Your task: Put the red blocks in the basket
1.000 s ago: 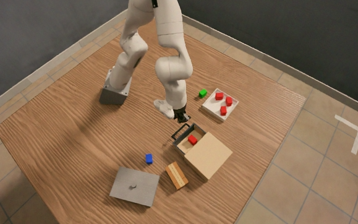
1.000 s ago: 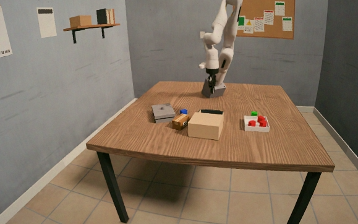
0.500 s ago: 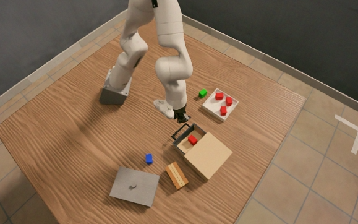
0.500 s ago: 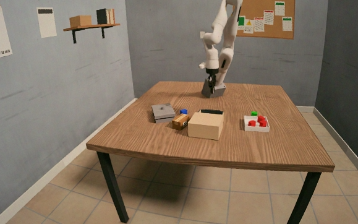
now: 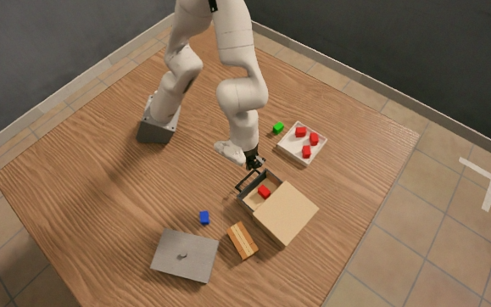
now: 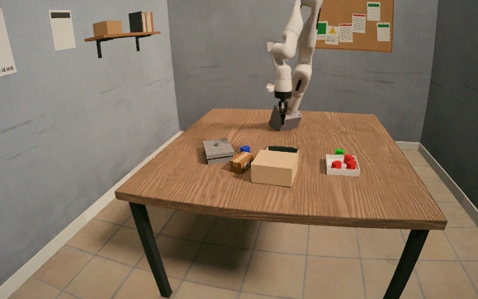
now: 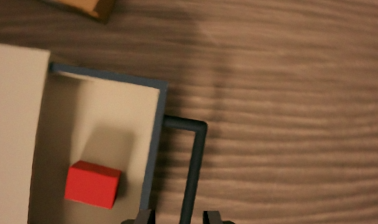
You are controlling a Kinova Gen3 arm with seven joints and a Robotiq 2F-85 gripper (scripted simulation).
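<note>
The light wooden cabinet is 130 mm ahead of my hand, 20 mm to the left of it and 150 mm below it. Also, from my hand: blue block (10 mm ahead, 190 mm to the right, 170 mm below); then green block (120 mm behind, 250 mm to the left, 170 mm below); then brown cardboard box (160 mm ahead, 130 mm to the right, 150 mm below).
</note>
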